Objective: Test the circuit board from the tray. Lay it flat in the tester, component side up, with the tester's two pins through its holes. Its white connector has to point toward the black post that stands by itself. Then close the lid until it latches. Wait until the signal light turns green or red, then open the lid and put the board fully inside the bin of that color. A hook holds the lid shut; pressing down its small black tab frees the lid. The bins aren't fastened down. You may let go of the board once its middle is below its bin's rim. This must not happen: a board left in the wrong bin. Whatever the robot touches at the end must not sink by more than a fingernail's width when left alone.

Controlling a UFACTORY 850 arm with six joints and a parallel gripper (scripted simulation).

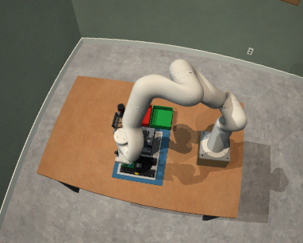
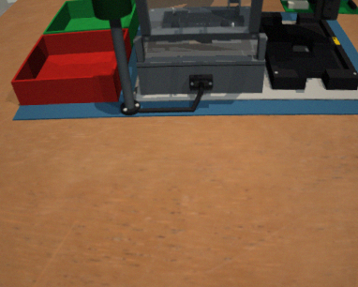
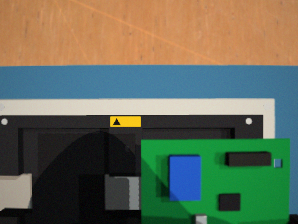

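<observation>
The green circuit board lies right at my hand. From my hand the other things lie so: green bin 170 mm behind, 360 mm to the right, 110 mm below; then lid 70 mm ahead, 180 mm to the right, 60 mm above; then red bin 20 mm behind, 370 mm to the right, 110 mm below.
</observation>
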